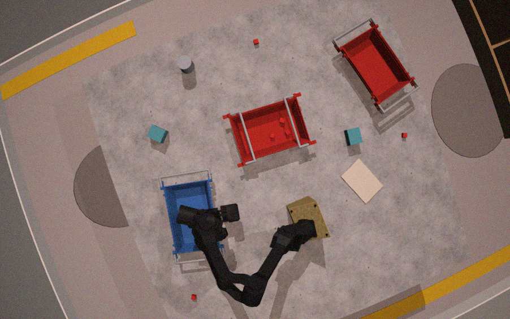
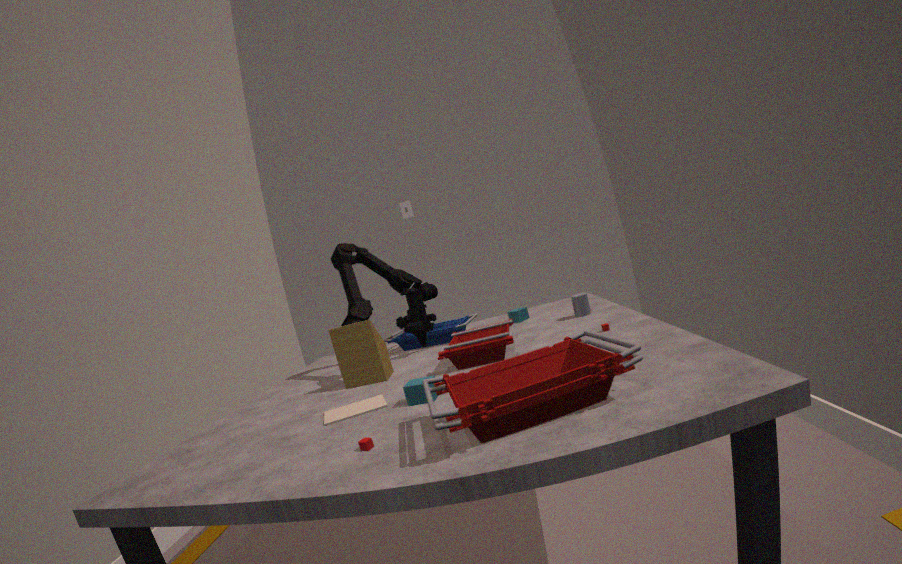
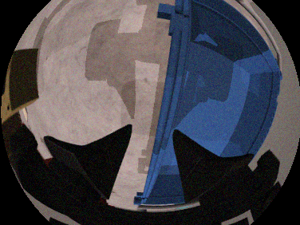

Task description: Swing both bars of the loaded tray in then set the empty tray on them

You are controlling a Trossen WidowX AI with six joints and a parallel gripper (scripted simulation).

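The blue tray is 8 cm to the left of my gripper tip, 3 cm above it and 1 cm ahead of it. The rest, counted from my gripper tip: beige sheet 58 cm to the right, 3 cm behind, 1 cm below; then grey cylinder 57 cm ahead, 3 cm to the right, 2 cm above.
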